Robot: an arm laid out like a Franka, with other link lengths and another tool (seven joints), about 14 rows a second.
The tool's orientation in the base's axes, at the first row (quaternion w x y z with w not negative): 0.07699 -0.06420 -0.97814 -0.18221
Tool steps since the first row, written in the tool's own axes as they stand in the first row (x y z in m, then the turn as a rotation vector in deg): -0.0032 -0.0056 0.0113 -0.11 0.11 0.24; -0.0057 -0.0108 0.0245 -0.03 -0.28 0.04; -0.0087 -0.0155 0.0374 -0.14 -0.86 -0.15; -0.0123 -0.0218 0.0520 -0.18 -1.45 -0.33; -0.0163 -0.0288 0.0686 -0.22 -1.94 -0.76; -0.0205 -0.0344 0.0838 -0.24 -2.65 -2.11; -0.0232 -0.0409 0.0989 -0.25 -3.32 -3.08
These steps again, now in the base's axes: 0.0008 -0.0014 -0.0129 0.09 0.18 -0.20; 0.0008 -0.0016 -0.0273 -0.02 -0.25 -0.14; 0.0014 -0.0015 -0.0414 0.02 -0.86 -0.18; 0.0021 -0.0023 -0.0576 0.00 -1.48 -0.23; 0.0028 -0.0031 -0.0760 0.01 -2.10 -0.01; 0.0041 -0.0031 -0.0927 0.10 -3.25 0.98; 0.0039 -0.0039 -0.1094 0.13 -4.22 1.64
